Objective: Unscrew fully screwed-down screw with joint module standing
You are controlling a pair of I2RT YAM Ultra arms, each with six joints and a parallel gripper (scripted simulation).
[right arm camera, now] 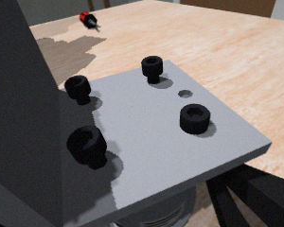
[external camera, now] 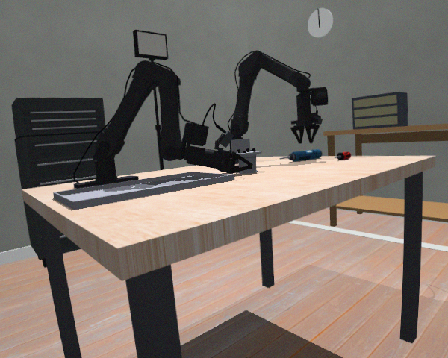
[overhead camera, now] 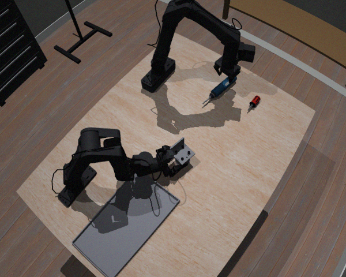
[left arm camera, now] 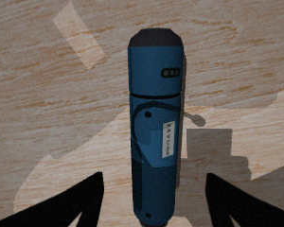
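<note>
The grey bracket lies 50 mm above my right hand. The rest, counted from my right hand: shallow grey tray (50 mm behind, 350 mm to the right, 20 mm below); small red-handled screwdriver (150 mm ahead, 410 mm to the left, 10 mm below).
</note>
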